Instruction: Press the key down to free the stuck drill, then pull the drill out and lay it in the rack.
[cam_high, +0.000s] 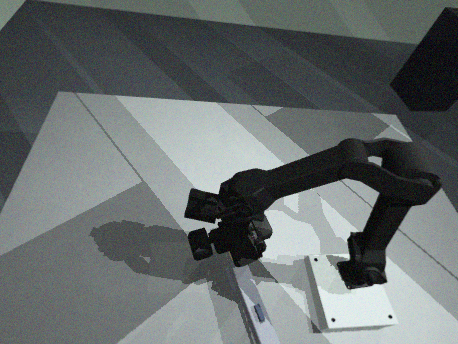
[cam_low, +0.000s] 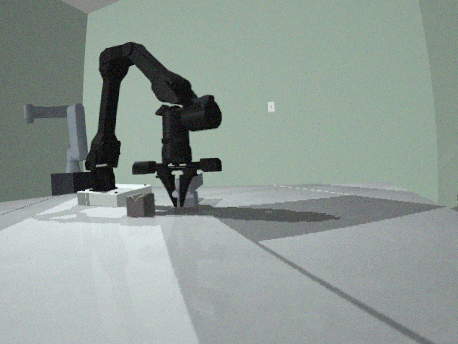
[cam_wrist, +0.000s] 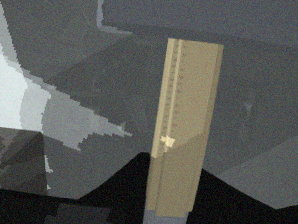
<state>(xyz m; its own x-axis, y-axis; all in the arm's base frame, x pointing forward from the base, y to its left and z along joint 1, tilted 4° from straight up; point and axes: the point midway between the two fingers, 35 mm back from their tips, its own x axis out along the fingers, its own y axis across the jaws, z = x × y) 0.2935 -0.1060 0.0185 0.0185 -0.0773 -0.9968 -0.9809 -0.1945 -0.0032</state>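
My gripper tip is now 10 mm past the drill, 40 mm to the right of it and 40 mm below it. Also, from my gripper tip: blue key (30 mm behind, 160 mm to the left, 40 mm above); housing (30 mm behind, 130 mm to the left, 40 mm above); rack (70 mm behind, 40 mm to the right, 10 mm above).
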